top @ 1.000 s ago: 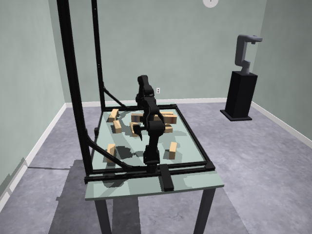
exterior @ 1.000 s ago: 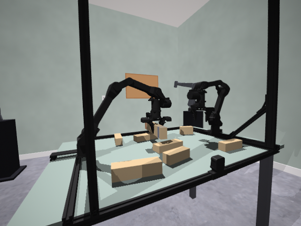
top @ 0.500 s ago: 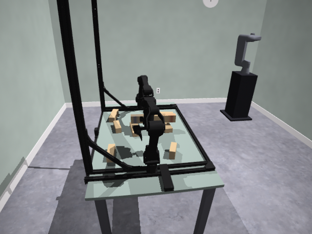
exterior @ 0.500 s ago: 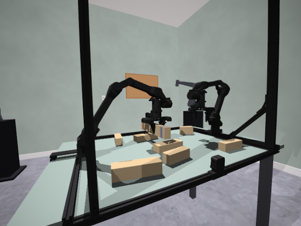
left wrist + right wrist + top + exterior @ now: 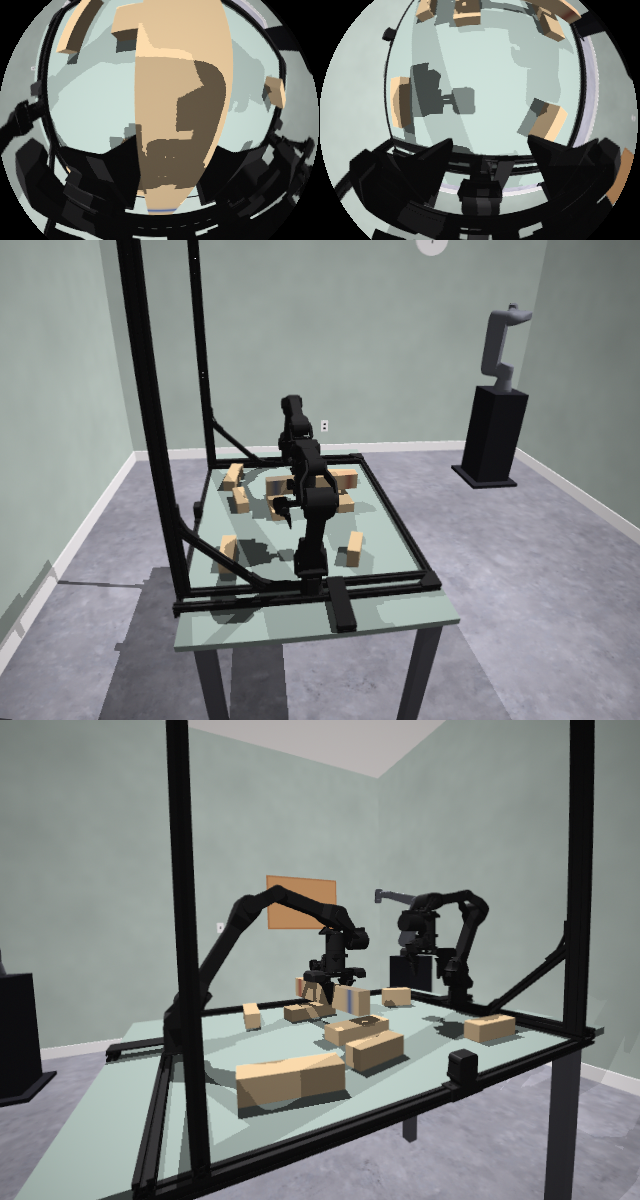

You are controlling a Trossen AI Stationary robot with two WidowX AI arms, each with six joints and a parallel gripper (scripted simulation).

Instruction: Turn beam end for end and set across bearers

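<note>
Right now my left hand is 50 mm short of the beam, 10 mm to the right of it and 10 mm above it.
</note>
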